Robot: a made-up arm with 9 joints. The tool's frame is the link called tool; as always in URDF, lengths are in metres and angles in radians.
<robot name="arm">
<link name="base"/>
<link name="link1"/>
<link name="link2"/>
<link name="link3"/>
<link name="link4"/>
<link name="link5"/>
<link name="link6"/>
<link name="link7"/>
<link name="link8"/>
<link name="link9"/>
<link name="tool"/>
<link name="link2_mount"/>
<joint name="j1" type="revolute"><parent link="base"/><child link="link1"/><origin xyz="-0.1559 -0.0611 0.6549" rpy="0 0 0"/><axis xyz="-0.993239 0.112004 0.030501"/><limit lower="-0.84" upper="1.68"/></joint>
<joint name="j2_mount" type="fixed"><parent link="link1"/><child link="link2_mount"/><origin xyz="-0.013 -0.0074 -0.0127" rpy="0 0 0"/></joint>
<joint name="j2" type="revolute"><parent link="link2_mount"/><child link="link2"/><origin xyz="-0.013 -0.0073 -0.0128" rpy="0 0 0"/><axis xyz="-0.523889 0.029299 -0.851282"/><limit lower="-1.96" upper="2.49"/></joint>
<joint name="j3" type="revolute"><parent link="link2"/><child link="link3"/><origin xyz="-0.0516 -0.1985 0.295" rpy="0 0 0"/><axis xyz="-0.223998 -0.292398 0.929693"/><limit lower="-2.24" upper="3.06"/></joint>
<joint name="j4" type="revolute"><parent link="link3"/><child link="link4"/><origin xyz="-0.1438 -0.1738 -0.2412" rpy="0 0 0"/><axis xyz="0 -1 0"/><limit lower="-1.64" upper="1.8"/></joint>
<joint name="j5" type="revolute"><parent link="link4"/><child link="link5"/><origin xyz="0.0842 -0.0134 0.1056" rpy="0 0 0"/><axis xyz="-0.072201 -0.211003 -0.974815"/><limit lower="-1.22" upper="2.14"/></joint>
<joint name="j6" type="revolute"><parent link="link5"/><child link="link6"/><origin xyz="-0.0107 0.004 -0.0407" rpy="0 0 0"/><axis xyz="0 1 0"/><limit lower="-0.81" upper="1.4"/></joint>
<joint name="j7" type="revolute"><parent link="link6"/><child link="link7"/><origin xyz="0.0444 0.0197 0.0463" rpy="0 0 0"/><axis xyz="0 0 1"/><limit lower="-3.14" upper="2.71"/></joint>
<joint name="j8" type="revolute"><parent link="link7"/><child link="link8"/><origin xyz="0.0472 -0.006 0.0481" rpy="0 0 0"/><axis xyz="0 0 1"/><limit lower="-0.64" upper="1.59"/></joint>
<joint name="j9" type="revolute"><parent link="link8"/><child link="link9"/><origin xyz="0.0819 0.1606 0.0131" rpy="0 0 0"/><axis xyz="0 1 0"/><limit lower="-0.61" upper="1.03"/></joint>
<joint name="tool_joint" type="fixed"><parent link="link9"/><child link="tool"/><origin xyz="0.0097 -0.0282 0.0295" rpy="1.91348 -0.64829 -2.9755"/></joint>
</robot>
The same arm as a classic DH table. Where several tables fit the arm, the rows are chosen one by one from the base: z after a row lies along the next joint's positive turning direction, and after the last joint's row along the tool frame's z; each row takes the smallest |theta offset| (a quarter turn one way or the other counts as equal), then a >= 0, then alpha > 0; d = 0 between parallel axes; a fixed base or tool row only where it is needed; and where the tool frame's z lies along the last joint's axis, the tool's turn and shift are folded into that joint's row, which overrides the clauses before.
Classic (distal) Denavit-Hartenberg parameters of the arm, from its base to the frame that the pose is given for. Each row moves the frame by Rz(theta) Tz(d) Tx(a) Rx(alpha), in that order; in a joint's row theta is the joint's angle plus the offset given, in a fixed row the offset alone. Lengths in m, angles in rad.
base (fixed): theta_offset 1.4585  d 0.6504  a -0.0782  alpha -1.5403
j1: theta_offset 0.0341  d 0.1562  a -0.0166  alpha -1.0499
j2: theta_offset -0.4948  d 0.0399  a -0.1040  alpha 2.3222
j3: theta_offset 1.3246  d 0.1400  a 0.1963  alpha -1.2741
j4: theta_offset -0.3104  d 0.2727  a -0.0762  alpha -1.3582
j5: theta_offset 0.0000  d -0.0718  a 0.0077  alpha -1.7834
j6: theta_offset -0.0739  d 0.0326  a -0.0444  alpha -1.5708
j7: theta_offset -0.1264  d 0.0000  a -0.0476  alpha 0.0000
j8: theta_offset 0.1264  d 0.1075  a -0.0819  alpha 1.5708
j9: theta_offset 0.9255  d 0.1836  a 0.0177  alpha 0.4616
tool (fixed): theta_offset -0.3004  d -0.0572  a 0.0000  alpha 0.0000
Joint limits (rad, base to tool): -0.8400..1.6800 -1.9600..2.4900 -2.2400..3.0600 -1.6400..1.8000 -1.2200..2.1400 -0.8100..1.4000 -3.1400..2.7100 -0.6400..1.5900 -0.6100..1.0300

